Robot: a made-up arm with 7 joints.
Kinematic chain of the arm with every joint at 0, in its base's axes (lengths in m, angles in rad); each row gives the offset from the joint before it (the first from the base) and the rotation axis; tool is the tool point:
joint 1: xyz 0 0.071 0 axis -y
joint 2: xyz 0 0.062 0 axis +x
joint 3: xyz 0 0 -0.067 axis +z
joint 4: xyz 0 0 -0.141 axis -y
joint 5: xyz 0 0 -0.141 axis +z
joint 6: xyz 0 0 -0.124 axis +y
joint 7: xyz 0 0 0 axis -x
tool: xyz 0 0 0
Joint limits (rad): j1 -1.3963..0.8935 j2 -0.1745..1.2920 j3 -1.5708..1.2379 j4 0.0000..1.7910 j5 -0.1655..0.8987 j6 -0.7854..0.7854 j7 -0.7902..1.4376
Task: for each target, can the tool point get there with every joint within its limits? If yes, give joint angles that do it. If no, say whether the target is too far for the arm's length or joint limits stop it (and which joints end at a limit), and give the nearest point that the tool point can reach.
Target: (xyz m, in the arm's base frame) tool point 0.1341 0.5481 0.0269
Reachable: yes | joints 0.4805 1.1494 0.7991 0.7905 0.4975 -0.5794 -0.3605
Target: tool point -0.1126 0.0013 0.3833
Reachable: no: joint limits stop it (at a limit: joint 1, joint 2, joint 4) | nearest point -0.0152 0.3324 0.2223 | short by 0.381 m
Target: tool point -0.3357 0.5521 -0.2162
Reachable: no: too far | nearest point -0.2743 0.4755 -0.1767 | short by 0.106 m
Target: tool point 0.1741 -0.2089 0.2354
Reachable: no: joint limits stop it (at a limit: joint 1, joint 2, joint 4) | nearest point 0.1946 -0.0858 0.0604 | short by 0.215 m
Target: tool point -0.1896 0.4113 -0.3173
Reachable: yes | joints -0.7799 0.5204 0.6192 0.4219 0.3127 -0.4870 -0.1161
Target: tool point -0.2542 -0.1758 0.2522
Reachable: no: joint limits stop it (at a limit: joint 1, joint 2, joint 3) | nearest point -0.2034 -0.1681 -0.0359 | short by 0.293 m
